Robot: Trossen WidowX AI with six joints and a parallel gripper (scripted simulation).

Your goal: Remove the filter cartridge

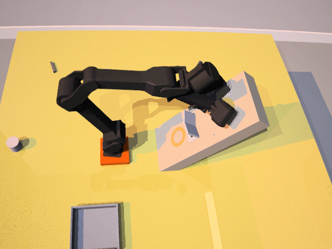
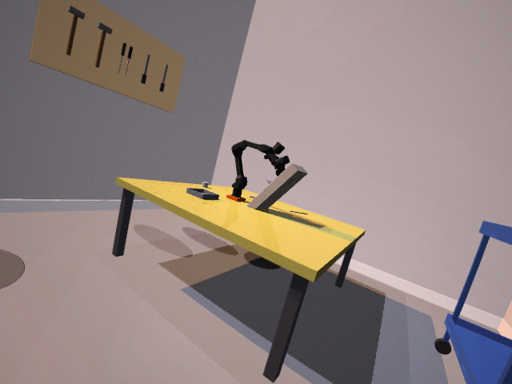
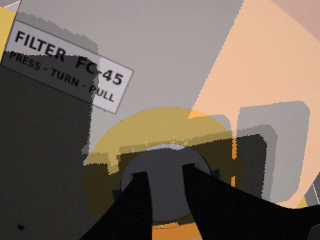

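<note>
My gripper tip is now 1 cm short of the round filter cartridge and 1 cm above it. Round my gripper tip: grey flap 10 cm below, 9 cm behind, 2 cm to the right; service panel 8 cm below, 4 cm behind, 1 cm to the right; grey tray 37 cm behind, 34 cm to the right, 25 cm below.
</note>
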